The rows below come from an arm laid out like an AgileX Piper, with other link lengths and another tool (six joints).
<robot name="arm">
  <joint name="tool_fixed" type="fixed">
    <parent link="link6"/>
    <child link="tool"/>
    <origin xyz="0.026 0.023 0.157" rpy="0.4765 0 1.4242"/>
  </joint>
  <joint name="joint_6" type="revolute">
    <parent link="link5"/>
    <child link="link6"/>
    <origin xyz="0 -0.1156 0" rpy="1.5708 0 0"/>
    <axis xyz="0 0 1"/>
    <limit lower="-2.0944" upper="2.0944"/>
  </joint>
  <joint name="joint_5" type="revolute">
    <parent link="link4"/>
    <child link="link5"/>
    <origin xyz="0 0 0" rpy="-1.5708 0 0"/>
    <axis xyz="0 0 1"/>
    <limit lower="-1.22" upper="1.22"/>
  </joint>
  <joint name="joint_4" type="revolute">
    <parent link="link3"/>
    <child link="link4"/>
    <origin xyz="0.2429 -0.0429 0" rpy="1.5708 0 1.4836"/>
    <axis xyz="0 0 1"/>
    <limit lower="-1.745" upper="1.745"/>
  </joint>
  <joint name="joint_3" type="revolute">
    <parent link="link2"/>
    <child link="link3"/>
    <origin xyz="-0.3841 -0.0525 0" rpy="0 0 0"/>
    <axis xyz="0 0 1"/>
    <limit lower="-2.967" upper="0"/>
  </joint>
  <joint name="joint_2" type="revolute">
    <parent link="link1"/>
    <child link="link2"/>
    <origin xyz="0 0 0" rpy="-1.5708 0 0"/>
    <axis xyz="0 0 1"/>
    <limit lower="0" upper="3.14"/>
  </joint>
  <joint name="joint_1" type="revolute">
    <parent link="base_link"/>
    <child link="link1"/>
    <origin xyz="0 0 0.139" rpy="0 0 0"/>
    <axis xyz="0 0 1"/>
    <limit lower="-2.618" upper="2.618"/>
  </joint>
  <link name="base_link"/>
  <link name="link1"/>
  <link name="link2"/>
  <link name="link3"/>
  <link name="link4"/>
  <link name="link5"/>
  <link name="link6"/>
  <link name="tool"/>
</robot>
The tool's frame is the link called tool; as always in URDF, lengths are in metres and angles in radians.
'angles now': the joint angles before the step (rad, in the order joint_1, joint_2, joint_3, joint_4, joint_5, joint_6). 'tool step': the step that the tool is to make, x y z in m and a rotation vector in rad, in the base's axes. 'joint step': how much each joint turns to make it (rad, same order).
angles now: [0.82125, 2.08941, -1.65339, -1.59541, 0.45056, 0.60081]
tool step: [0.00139, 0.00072, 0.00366, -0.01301, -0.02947, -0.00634]
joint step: [0.00871, 0.00503, 0.00076, -0.05332, 0.02543, 0.03341]
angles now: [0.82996, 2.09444, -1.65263, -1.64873, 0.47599, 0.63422]
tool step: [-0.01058, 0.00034, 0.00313, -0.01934, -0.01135, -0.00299]
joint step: [0.02324, -0.01640, 0.02564, -0.01023, 0.03215, -0.00061]
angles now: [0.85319, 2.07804, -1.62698, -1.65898, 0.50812, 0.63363]
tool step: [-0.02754, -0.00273, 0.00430, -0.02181, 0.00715, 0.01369]
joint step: [0.03777, -0.05687, 0.07886, 0.00350, 0.02550, -0.00305]
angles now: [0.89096, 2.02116, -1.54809, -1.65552, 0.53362, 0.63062]
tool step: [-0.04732, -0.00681, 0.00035, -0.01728, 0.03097, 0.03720]
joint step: [0.05642, -0.09791, 0.14224, 0.00266, 0.01297, 0.02093]
